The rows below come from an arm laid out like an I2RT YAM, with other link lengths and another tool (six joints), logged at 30 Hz.
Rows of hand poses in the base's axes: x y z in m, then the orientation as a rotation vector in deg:
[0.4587, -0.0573, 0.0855, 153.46, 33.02, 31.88]
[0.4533, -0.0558, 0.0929, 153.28, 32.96, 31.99]
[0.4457, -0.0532, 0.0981, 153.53, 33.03, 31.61]
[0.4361, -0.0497, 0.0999, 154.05, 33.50, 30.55]
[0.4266, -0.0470, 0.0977, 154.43, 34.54, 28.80]
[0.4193, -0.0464, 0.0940, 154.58, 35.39, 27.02]
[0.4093, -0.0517, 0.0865, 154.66, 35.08, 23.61]
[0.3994, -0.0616, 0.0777, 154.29, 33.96, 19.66]
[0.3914, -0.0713, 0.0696, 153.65, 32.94, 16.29]
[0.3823, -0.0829, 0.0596, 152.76, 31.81, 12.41]
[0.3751, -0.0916, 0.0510, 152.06, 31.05, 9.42]
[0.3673, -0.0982, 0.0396, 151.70, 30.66, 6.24]
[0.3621, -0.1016, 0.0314, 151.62, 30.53, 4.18]
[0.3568, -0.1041, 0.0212, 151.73, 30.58, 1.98]
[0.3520, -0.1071, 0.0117, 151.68, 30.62, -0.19]
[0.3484, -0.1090, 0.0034, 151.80, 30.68, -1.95]
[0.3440, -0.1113, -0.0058, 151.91, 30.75, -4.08]
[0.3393, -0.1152, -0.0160, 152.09, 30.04, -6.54]
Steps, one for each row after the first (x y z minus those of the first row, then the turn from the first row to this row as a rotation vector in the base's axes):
[-0.0054, 0.0015, 0.0074, -0.13, -0.13, -0.03]
[-0.0130, 0.0041, 0.0126, -0.02, 0.19, -0.03]
[-0.0226, 0.0076, 0.0144, 0.16, 1.10, 0.14]
[-0.0321, 0.0103, 0.0122, 0.03, 2.48, 0.61]
[-0.0394, 0.0109, 0.0085, -0.30, 3.79, 0.94]
[-0.0494, 0.0056, 0.0010, -1.19, 5.94, 0.22]
[-0.0593, -0.0043, -0.0078, -2.61, 8.23, -1.15]
[-0.0673, -0.0140, -0.0159, -4.07, 10.11, -2.38]
[-0.0764, -0.0256, -0.0259, -5.83, 12.30, -3.76]
[-0.0836, -0.0343, -0.0345, -7.14, 14.02, -4.75]
[-0.0914, -0.0409, -0.0459, -8.11, 16.05, -5.48]
[-0.0966, -0.0443, -0.0541, -8.56, 17.43, -5.86]
[-0.1019, -0.0468, -0.0643, -8.82, 18.98, -6.10]
[-0.1067, -0.0498, -0.0738, -9.21, 20.48, -6.36]
[-0.1103, -0.0517, -0.0821, -9.35, 21.74, -6.53]
[-0.1147, -0.0540, -0.0913, -9.53, 23.26, -6.74]
[-0.1194, -0.0579, -0.1015, -9.67, 24.93, -7.54]

